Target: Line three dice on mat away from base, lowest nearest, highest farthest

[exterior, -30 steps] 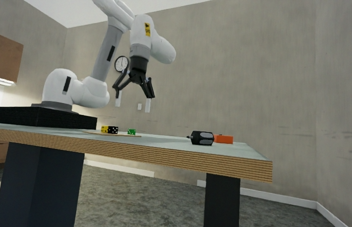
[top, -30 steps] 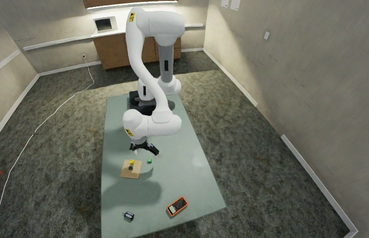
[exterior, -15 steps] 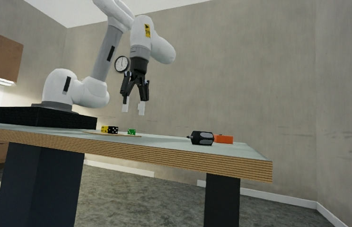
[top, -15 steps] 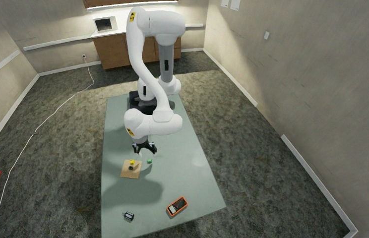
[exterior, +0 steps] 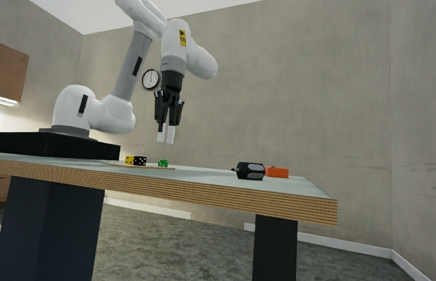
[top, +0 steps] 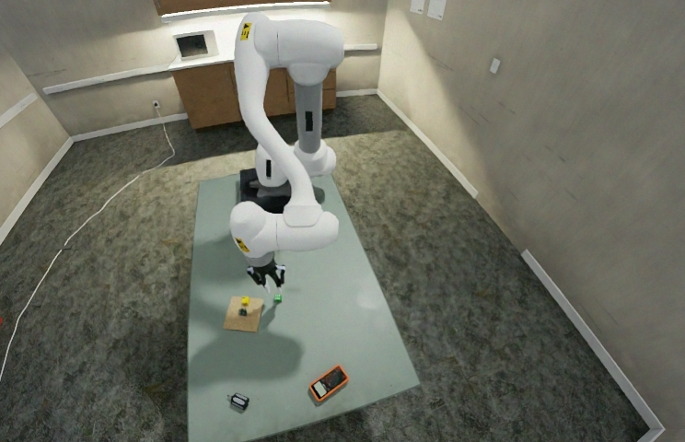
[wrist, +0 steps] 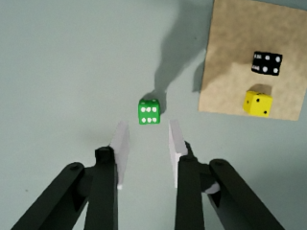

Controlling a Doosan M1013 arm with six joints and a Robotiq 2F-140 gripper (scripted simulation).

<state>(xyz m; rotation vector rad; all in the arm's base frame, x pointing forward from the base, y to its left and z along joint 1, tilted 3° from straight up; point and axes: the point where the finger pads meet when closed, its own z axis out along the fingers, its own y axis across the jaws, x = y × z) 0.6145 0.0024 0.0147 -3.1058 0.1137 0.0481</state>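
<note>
My hand is 10 cm above the green die. Also, from my hand: black die (14 cm to the right, 10 cm below, 5 cm ahead); then yellow die (13 cm to the right, 10 cm below); then tan mat (14 cm to the right, 12 cm below, 5 cm ahead).
</note>
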